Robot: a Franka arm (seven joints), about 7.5 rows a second.
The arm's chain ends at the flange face. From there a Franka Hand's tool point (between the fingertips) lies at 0.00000 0.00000 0.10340 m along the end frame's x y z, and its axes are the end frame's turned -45 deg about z.
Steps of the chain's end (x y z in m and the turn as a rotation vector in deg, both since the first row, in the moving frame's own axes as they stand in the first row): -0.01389 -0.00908 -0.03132 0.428 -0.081 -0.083; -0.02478 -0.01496 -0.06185 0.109 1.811 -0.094; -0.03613 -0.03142 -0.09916 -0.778 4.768 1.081; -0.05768 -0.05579 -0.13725 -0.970 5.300 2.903; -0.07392 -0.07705 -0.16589 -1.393 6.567 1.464
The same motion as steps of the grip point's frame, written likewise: -0.00296 -0.01689 -0.03132 0.360 0.245 -0.083; -0.00449 -0.02593 -0.06190 -1.203 1.358 -0.094; 0.00169 -0.04065 -0.09953 -3.922 2.821 1.081; 0.00398 -0.07211 -0.13771 -4.434 3.062 2.903; 0.00867 -0.09653 -0.16660 -5.629 3.659 1.464
